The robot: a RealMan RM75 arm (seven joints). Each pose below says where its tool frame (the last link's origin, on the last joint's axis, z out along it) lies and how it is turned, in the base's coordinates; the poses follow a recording.
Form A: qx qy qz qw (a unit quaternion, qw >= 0); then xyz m.
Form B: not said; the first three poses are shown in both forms.
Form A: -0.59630, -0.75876, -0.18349, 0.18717, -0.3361, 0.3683, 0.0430
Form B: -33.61, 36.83, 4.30, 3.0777, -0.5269, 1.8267
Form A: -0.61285, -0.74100, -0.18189, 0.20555, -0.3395, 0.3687, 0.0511
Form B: -33.95, 36.87, 5.11, 3.1209, -0.5557, 1.7655
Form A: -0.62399, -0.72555, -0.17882, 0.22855, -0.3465, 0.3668, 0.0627
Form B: -34.65, 36.68, 6.27, -3.1106, -0.5881, 1.7117
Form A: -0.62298, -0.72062, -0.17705, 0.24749, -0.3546, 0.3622, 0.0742
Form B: -35.46, 36.22, 7.42, -3.0764, -0.6154, 1.6952
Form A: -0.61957, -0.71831, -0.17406, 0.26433, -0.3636, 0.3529, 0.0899
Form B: -36.36, 35.29, 8.99, -3.0450, -0.6378, 1.6862
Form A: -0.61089, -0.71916, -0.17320, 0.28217, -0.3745, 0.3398, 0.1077
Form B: -37.45, 33.98, 10.77, -3.0197, -0.6655, 1.6911
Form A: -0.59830, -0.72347, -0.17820, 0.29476, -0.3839, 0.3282, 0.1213
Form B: -38.39, 32.82, 12.13, -3.0179, -0.6941, 1.7148
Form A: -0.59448, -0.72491, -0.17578, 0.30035, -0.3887, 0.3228, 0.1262
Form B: -38.87, 32.28, 12.62, -3.0075, -0.7003, 1.7188
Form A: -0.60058, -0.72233, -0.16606, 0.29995, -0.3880, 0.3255, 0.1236
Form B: -38.80, 32.55, 12.36, -2.9855, -0.6851, 1.6986
